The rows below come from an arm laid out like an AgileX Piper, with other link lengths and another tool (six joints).
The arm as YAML. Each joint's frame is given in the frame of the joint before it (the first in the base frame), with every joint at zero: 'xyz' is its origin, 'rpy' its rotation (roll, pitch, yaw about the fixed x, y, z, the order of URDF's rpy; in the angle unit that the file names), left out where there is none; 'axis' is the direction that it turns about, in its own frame. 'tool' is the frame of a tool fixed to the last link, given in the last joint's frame.
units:
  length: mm
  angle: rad
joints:
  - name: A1
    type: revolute
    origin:
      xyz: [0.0, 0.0, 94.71]
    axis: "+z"
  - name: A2
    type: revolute
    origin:
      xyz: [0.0, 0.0, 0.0]
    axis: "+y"
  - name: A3
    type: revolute
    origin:
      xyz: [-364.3, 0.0, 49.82]
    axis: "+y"
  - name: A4
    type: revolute
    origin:
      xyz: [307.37, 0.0, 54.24]
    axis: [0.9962, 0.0, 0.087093]
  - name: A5
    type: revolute
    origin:
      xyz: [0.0, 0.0, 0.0]
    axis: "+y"
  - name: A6
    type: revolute
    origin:
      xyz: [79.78, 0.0, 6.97]
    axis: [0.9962, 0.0, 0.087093]
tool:
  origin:
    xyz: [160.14, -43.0, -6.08]
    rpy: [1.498, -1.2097, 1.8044]
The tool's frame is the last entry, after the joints.
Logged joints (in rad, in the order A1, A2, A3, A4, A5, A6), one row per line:
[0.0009, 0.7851, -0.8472, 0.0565, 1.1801, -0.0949]
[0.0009, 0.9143, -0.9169, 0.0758, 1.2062, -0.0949]
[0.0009, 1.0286, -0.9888, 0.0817, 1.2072, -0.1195]
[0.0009, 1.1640, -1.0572, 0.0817, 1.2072, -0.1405]
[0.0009, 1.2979, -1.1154, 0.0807, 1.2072, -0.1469]
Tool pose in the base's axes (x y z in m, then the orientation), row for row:
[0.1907, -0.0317, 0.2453, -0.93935, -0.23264, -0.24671, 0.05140]
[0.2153, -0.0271, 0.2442, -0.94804, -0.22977, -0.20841, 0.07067]
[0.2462, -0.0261, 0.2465, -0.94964, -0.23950, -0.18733, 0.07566]
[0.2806, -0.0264, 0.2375, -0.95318, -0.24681, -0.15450, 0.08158]
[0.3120, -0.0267, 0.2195, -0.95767, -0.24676, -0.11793, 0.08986]
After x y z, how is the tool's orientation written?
As a quaternion, x y z w.
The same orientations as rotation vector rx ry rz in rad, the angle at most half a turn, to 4 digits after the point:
[-2.8582, -0.7079, -0.7507]
[-2.8514, -0.6911, -0.6268]
[-2.8477, -0.7182, -0.5618]
[-2.8483, -0.7375, -0.4617]
[-2.8478, -0.7338, -0.3507]

